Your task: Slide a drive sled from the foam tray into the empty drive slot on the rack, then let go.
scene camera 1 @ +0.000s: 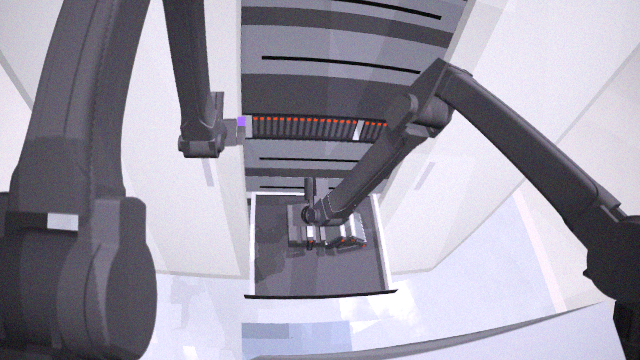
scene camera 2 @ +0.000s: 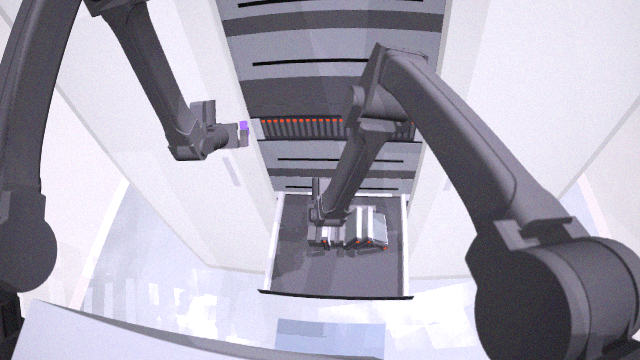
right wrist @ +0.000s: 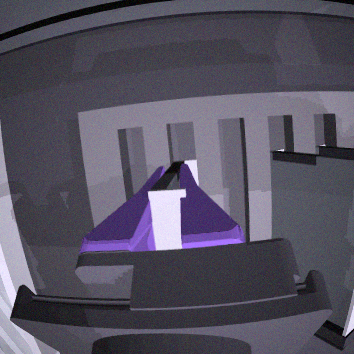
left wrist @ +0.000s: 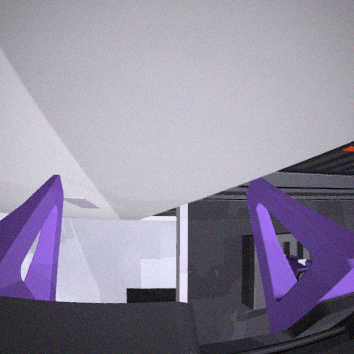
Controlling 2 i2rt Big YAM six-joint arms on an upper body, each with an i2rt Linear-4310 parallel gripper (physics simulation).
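Places are measured from the left arm's base along level axes (x ahead, y left, z up), in centimetres.
Where they show: left gripper, fingertip midpoint: (scene camera 2: pixel 232 131) (left wrist: pixel 157 183); right gripper, fingertip midpoint: (right wrist: pixel 174 173).
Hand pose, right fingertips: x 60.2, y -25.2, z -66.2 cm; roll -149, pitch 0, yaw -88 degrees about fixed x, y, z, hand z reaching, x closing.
Things, the pixels of their top centre, and the offset from my right fingertips. "spot": a spot on its surface instead.
- foam tray, surface spot: (right wrist: pixel 100 150) spot: dx +1.6, dy +4.5, dz -0.9 cm
- white-edged drive sled, top centre: (right wrist: pixel 183 308) (scene camera 1: pixel 310 222) (scene camera 2: pixel 326 222) dx -5.7, dy -0.4, dz +4.8 cm
- rack's drive row, surface spot: (scene camera 1: pixel 300 128) (scene camera 2: pixel 308 129) spot: dx +10.1, dy +4.0, dz +28.3 cm
The foam tray (scene camera 1: pixel 294 212) (scene camera 2: pixel 311 236) (right wrist: pixel 100 150) is a grey slotted block. My right gripper (right wrist: pixel 174 173) reaches down over it and is shut on a white-edged drive sled (scene camera 1: pixel 310 232) (scene camera 2: pixel 325 233) (right wrist: pixel 167 220), which stands upright between its purple fingers. The sled's lower end is hidden. Other sleds (scene camera 1: pixel 356 227) (scene camera 2: pixel 378 227) (right wrist: pixel 310 200) lean to the right of it. The rack's drive row (scene camera 1: pixel 300 128) (scene camera 2: pixel 300 131) has orange-tipped drives and an empty, pale slot (scene camera 1: pixel 358 130) towards its right; the right arm hides that slot in scene camera 2. My left gripper (scene camera 1: pixel 241 121) (scene camera 2: pixel 243 127) (left wrist: pixel 157 183) is open and empty, beside the row's left end.
The foam tray lies in an open drawer (scene camera 1: pixel 252 250) (scene camera 2: pixel 406 250) (left wrist: pixel 182 250) with pale side walls, below the rack. Large pale panels flank the rack on both sides, and one (left wrist: pixel 150 100) stands close in front of the left wrist camera. The right arm crosses in front of the rack.
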